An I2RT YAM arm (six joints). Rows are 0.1 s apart.
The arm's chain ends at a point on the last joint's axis. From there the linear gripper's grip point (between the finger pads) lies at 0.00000 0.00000 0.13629 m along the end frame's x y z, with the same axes.
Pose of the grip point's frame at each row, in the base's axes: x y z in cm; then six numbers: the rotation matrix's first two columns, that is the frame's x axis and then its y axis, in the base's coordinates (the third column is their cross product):
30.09 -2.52 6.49 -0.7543 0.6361 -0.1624 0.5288 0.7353 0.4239
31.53 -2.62 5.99 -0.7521 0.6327 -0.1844 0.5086 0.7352 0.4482
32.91 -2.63 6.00 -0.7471 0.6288 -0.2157 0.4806 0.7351 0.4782
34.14 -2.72 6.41 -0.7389 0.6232 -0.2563 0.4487 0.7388 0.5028
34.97 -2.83 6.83 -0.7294 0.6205 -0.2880 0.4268 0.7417 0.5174
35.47 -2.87 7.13 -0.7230 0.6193 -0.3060 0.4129 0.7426 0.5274
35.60 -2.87 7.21 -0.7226 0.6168 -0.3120 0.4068 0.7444 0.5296
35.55 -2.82 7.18 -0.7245 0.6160 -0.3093 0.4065 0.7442 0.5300
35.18 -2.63 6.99 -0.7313 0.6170 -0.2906 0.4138 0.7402 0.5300
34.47 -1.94 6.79 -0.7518 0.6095 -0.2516 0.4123 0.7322 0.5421
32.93 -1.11 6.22 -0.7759 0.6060 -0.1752 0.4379 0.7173 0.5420
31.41 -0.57 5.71 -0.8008 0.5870 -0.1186 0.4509 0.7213 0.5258
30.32 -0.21 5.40 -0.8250 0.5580 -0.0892 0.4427 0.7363 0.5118
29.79 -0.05 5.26 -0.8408 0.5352 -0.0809 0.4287 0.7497 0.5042
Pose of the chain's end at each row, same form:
24.79 -5.71 18.63 -0.7543 0.6361 -0.1624 0.5288 0.7353 0.4239
25.82 -5.94 17.91 -0.7521 0.6327 -0.1844 0.5086 0.7352 0.4482
26.65 -6.09 17.60 -0.7471 0.6288 -0.2157 0.4806 0.7351 0.4782
27.29 -6.22 17.66 -0.7389 0.6232 -0.2563 0.4487 0.7388 0.5028
27.68 -6.30 17.81 -0.7294 0.6205 -0.2880 0.4268 0.7417 0.5174
27.92 -6.34 17.93 -0.7230 0.6193 -0.3060 0.4129 0.7426 0.5274
27.98 -6.36 17.96 -0.7226 0.6168 -0.3120 0.4068 0.7444 0.5296
27.96 -6.34 17.94 -0.7245 0.6160 -0.3093 0.4065 0.7442 0.5300
27.79 -6.27 17.85 -0.7313 0.6170 -0.2906 0.4138 0.7402 0.5300
27.46 -6.08 17.72 -0.7518 0.6095 -0.2516 0.4123 0.7322 0.5421
26.74 -5.80 17.42 -0.7759 0.6060 -0.1752 0.4379 0.7173 0.5420
26.04 -5.58 17.19 -0.8008 0.5870 -0.1186 0.4509 0.7213 0.5258
25.53 -5.43 17.05 -0.8250 0.5580 -0.0892 0.4427 0.7363 0.5118
25.29 -5.36 16.98 -0.8408 0.5352 -0.0809 0.4287 0.7497 0.5042

